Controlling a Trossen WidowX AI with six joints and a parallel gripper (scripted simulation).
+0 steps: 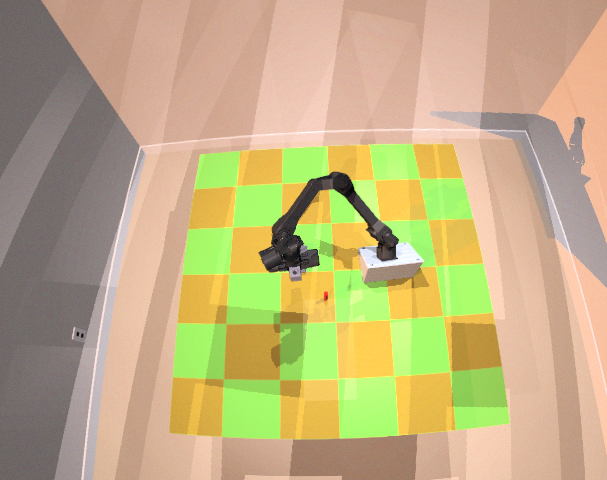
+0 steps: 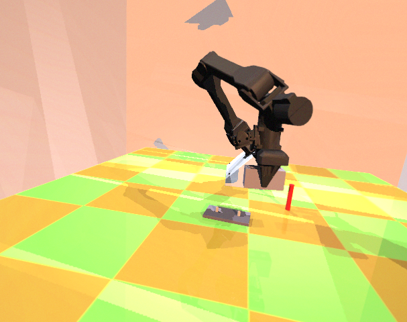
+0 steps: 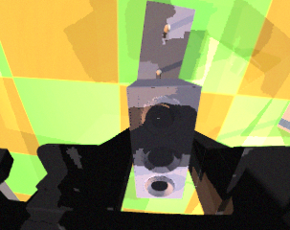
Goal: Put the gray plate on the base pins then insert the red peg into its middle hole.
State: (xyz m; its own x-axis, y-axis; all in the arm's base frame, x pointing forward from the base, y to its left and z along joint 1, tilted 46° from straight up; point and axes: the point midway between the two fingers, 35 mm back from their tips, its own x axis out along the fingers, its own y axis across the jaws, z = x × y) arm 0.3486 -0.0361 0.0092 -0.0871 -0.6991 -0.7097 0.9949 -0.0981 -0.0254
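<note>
The base lies 10 cm below my gripper tip, 8 cm to the right of it and 2 cm behind it. Also, from my gripper tip: red peg: 11 cm to the left, 10 cm behind, 6 cm below; gray plate: 3 cm above.
</note>
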